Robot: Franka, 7 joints.
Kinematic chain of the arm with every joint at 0, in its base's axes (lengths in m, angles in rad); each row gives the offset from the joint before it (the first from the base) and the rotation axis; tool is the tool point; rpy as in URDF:
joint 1: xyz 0 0 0.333 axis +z
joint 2: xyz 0 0 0 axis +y
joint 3: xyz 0 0 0.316 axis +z
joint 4: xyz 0.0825 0 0 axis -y
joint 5: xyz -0.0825 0 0.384 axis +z
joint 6: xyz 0 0 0 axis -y
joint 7: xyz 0.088 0 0 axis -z
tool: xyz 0 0 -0.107 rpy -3.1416 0 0
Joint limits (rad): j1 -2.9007..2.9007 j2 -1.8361..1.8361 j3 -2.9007..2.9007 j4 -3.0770..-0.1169 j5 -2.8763..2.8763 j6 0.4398..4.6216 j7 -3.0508..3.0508
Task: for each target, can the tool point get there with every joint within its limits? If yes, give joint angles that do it. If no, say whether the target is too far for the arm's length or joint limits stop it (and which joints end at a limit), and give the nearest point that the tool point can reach.
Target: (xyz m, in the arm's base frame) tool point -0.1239 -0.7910 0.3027
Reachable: yes | joints -1.5578 0.9959 -0.1396 -1.1478 -2.2804 1.7297 -2.5239
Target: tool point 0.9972 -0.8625 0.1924
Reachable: no: too far | nearest point 0.6452 -0.5580 0.2420 | short by 0.468 m
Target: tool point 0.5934 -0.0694 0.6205
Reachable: yes | joints -1.1496 1.0123 1.7302 -1.2620 -0.0064 1.3430 -0.9941
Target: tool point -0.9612 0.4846 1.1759
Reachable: no: too far | nearest point -0.6031 0.3041 0.8619 | short by 0.509 m
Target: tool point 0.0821 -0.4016 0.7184
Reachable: yes | joints 0.5221 0.9607 -2.2099 -2.1561 -1.6371 1.8283 1.2875
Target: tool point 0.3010 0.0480 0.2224
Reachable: yes | joints 0.6941 0.3102 -0.8520 -2.5723 -2.1972 3.8594 -1.8968
